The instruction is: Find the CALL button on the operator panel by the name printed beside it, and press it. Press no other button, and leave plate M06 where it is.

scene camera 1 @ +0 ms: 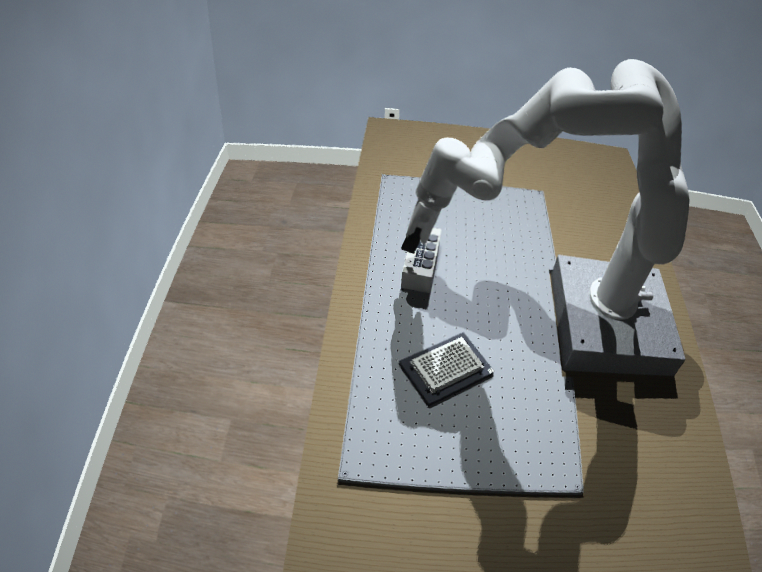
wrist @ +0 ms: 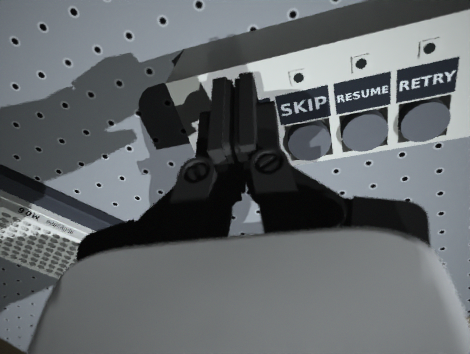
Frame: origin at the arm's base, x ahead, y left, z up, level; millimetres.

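Seen in the pictures: gripper, between the fingertips: [scene camera 1: 407, 249] [wrist: 240, 101]; arm's base, origin of its link: [scene camera 1: 613, 299].
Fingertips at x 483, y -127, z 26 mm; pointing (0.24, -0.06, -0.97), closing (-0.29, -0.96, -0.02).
Observation:
Offsets run from my fingertips to a thing's top centre. Level surfaces: height alone.
The light operator panel @(dx -39, dy -33, dz -29 mm) [scene camera 1: 417, 281] [wrist: 327, 71] lies on the pegboard. In the wrist view, SKIP @(dx -53, dy -14, dz -29 mm) [wrist: 309, 142], RESUME @(dx -59, dy -43, dz -29 mm) [wrist: 365, 132] and RETRY @(dx -66, dy -73, dz -29 mm) [wrist: 425, 120] buttons show below their dark labels. The CALL name and its button are hidden there behind the fingers. In the scene view, a fourth round button @(dx -46, dy +15, dz -29 mm) [scene camera 1: 426, 264] shows at the end nearest the plate; its name is too small to read. My gripper [scene camera 1: 409, 245] [wrist: 240, 101] is shut and empty, over the panel's left part in the wrist view, left of SKIP. Plate M06 @(dx -72, dy +270, dz -59 mm) [scene camera 1: 446, 364] [wrist: 37, 245] lies on its dark holder.
The perforated board @(dz -85 mm) [scene camera 1: 393, 455] [wrist: 115, 15] lies on the wooden table @(dz -98 mm) [scene camera 1: 320, 431]. The robot's grey base block [scene camera 1: 621, 363] stands at the right. The arm arches over the board and casts shadows across the panel area and plate.

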